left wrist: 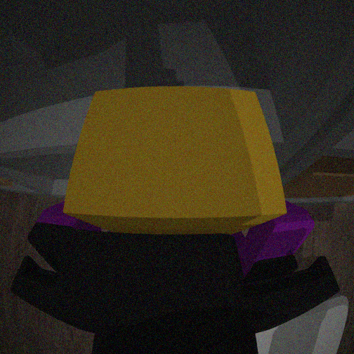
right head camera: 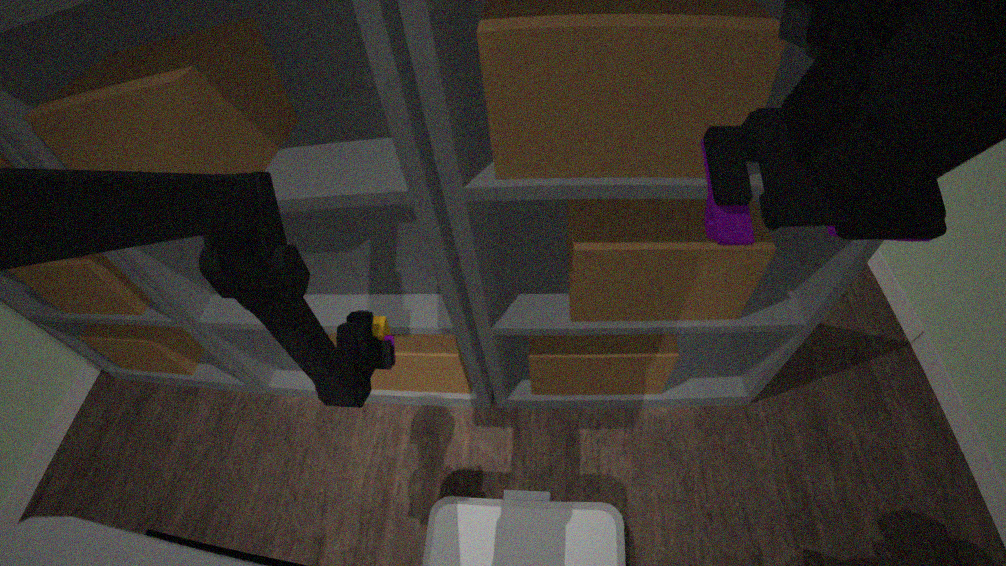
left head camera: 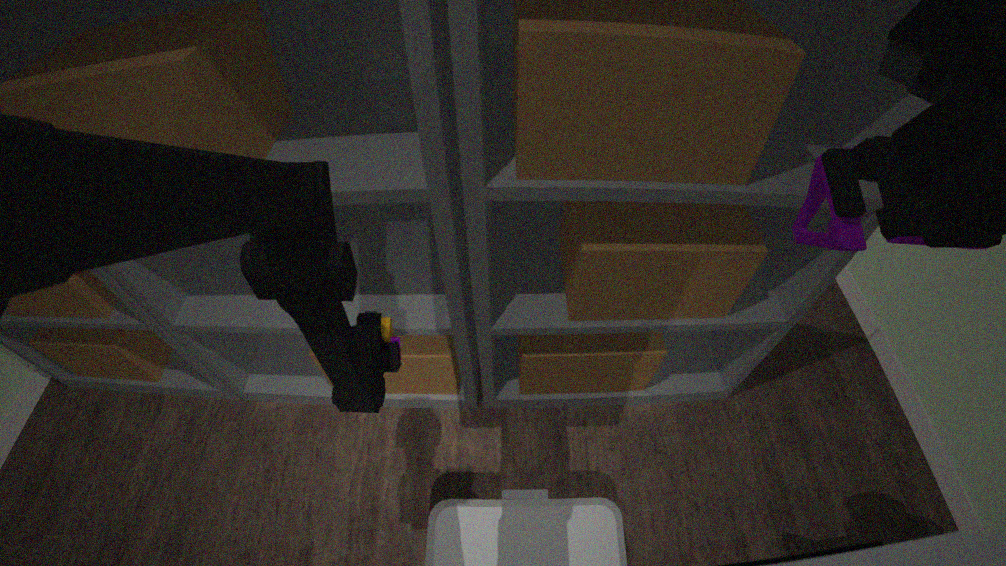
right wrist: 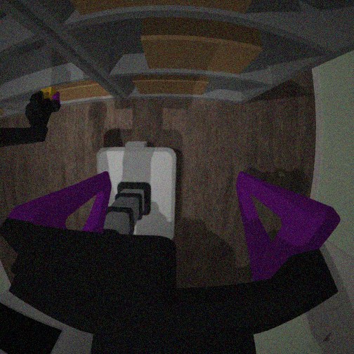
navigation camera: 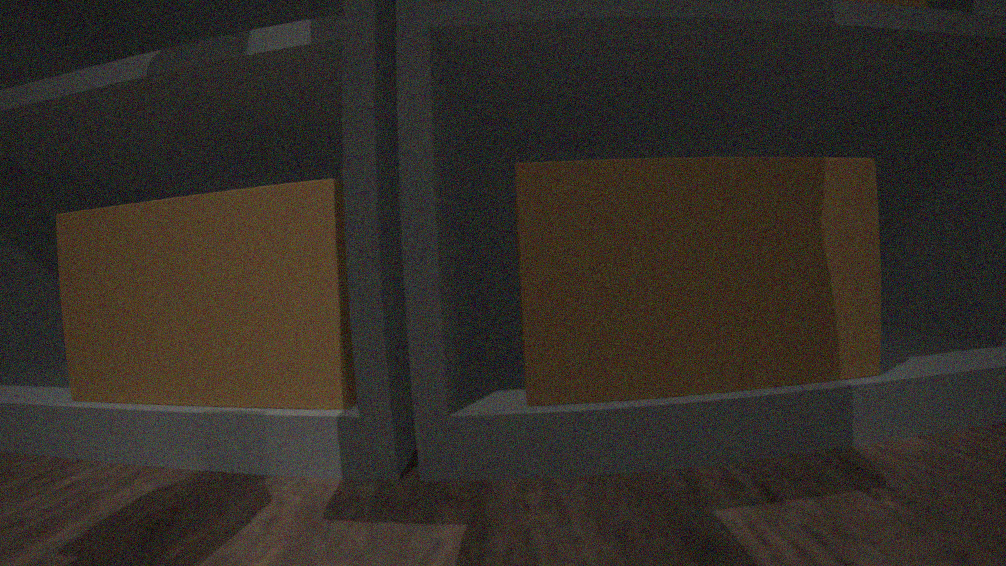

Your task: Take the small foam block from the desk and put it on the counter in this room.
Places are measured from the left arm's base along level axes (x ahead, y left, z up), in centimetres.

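Pixels of known places: right gripper, fingertip midpoint: (right head camera: 770, 227) (left head camera: 842, 234).
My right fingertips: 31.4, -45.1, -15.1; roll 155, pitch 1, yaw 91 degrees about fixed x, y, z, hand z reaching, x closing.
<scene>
Behind a point stands the place of what it marks, as x, y, z.
The small foam block (left head camera: 385, 328) {57.4, 8.2, -69.5} (right head camera: 380, 326) {57.5, 8.1, -69.6} (left wrist: 170, 155) is yellow and sits between the purple fingers of my left gripper (left wrist: 172, 220). My left gripper is shut on it and holds it up in the air in front of the shelves. The block also shows small at the left of the right wrist view (right wrist: 47, 92). My right gripper (right wrist: 173, 178) is open, its purple fingers wide apart with no object between them; it is at the upper right in both head camera views. The desk and the counter cannot be made out in these views.
Grey shelving (left head camera: 464, 232) {86.2, -6.8, -70.2} (right head camera: 450, 232) {75.4, -6.9, -59.3} (navigation camera: 418, 232) stands close ahead, with several brown boxes (left head camera: 650, 105) {71.3, -40.1, -26.3} (right head camera: 626, 98) {71.3, -40.7, -26.4} (navigation camera: 675, 281) {71.3, -39.0, -120.2} in its compartments. My pale base (left head camera: 478, 535) {22.3, -10.1, -115.0} (right wrist: 162, 185) is on the dark wooden floor (left head camera: 211, 457) {44.5, 90.9, -141.0}. A pale green wall (left head camera: 928, 394) {59.2, -183.9, -127.4} is at the right.
</scene>
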